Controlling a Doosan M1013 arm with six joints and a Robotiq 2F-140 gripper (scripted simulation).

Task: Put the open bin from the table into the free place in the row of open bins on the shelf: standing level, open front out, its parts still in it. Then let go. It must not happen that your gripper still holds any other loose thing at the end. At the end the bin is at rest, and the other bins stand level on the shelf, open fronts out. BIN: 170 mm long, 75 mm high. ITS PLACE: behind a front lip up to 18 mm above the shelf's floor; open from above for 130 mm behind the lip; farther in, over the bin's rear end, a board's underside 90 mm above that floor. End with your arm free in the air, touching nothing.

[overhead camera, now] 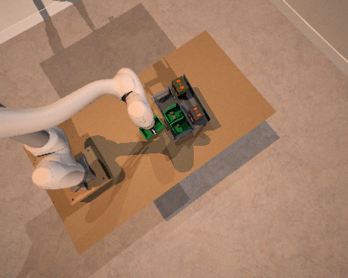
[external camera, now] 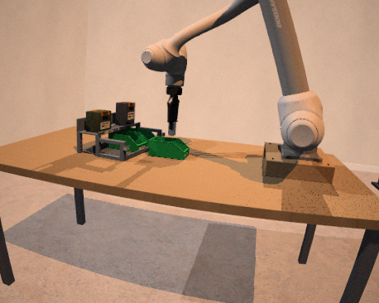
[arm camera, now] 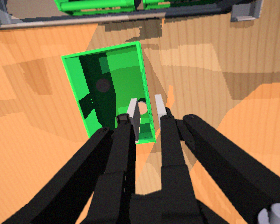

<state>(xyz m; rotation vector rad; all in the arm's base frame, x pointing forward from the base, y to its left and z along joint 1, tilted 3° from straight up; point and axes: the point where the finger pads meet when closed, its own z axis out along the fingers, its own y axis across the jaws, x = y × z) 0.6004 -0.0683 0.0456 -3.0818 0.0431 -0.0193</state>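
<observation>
My gripper is now 120 mm short of the shelf lip, 40 mm to the right of it and 110 mm above it.
</observation>
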